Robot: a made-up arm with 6 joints.
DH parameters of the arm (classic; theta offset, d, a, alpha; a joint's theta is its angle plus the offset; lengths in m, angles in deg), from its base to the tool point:
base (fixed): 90 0.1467 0 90
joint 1: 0 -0.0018 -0.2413 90
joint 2: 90 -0.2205 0.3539 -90
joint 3: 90 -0.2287 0.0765 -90
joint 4: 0 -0.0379 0.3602 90
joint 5: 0 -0.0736 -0.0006 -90
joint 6: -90 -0.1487 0.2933 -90
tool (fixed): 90 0.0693 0 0
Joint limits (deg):
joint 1: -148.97..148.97
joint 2: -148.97..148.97
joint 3: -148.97..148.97
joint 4: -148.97..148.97
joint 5: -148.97..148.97
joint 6: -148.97..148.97
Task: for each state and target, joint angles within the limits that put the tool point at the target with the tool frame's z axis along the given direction. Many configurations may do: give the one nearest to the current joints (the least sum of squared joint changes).
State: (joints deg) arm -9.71 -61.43 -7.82 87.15 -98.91 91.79
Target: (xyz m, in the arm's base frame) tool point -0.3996 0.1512 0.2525 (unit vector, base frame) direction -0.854 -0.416 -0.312
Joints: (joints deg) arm 9.21 -80.21 -34.64 61.06 -138.85 122.72
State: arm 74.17 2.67 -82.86 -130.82 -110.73 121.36
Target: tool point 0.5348 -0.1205 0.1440 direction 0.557 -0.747 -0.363
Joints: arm 70.96 -27.86 -68.53 -138.64 -113.27 120.56
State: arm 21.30 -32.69 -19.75 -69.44 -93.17 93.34
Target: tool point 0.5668 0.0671 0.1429 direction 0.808 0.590 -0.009
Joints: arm -12.35 -30.17 -53.35 -79.49 -82.51 59.98
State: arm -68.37 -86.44 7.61 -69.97 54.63 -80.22
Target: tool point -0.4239 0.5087 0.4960 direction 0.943 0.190 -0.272
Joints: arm -23.02 -129.65 -7.04 -27.88 57.78 -64.76
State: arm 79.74 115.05 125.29 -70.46 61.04 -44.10
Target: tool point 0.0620 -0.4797 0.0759 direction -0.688 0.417 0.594
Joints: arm 66.55 148.97 111.38 -22.28 44.34 -71.88
